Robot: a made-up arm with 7 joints.
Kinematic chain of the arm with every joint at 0, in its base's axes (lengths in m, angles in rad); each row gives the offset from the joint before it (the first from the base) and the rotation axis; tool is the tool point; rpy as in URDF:
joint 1: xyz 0.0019 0.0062 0.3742 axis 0 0.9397 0.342
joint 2: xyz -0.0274 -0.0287 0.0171 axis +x
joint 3: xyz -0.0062 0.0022 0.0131 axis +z
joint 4: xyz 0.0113 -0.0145 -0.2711 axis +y
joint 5: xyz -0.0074 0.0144 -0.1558 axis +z
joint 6: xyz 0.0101 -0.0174 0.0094 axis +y
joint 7: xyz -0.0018 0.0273 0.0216 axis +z
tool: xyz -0.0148 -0.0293 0.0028 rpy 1.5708 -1.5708 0
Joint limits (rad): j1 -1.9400..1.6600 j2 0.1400..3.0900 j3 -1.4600..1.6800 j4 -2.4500..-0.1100 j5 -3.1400..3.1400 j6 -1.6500..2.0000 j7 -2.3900..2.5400
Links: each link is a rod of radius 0.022 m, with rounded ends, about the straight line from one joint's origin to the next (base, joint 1, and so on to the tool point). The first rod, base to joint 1, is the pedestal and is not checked.
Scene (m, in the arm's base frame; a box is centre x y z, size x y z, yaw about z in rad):
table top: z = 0
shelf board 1: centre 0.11 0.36 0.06 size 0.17 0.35 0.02 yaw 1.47
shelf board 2: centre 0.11 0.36 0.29 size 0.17 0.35 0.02 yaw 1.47
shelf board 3: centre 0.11 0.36 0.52 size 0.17 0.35 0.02 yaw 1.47
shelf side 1: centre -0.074 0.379 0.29 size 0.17 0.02 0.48 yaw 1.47
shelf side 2: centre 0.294 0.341 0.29 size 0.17 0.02 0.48 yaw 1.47
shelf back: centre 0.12 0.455 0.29 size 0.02 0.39 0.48 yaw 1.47
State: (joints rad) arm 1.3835 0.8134 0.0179 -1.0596 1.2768 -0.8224 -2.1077
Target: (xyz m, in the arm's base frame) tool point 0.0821 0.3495 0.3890
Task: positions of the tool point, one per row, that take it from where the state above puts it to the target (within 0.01 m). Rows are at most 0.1 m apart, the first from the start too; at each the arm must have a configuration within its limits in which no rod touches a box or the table.
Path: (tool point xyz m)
1: -0.2397 0.2144 0.3042
2: -0.1886 0.2358 0.3288
3: -0.1388 0.2428 0.3647
4: -0.0960 0.2327 0.4050
5: -0.0646 0.2068 0.4417
6: -0.0164 0.2548 0.4467
7: 0.0390 0.2909 0.4452
8: 0.0992 0.3134 0.4383
9: 0.0983 0.3254 0.4209
10: 0.0951 0.3353 0.4064
11: 0.0897 0.3432 0.3955
12: 0.0821 0.3495 0.3890

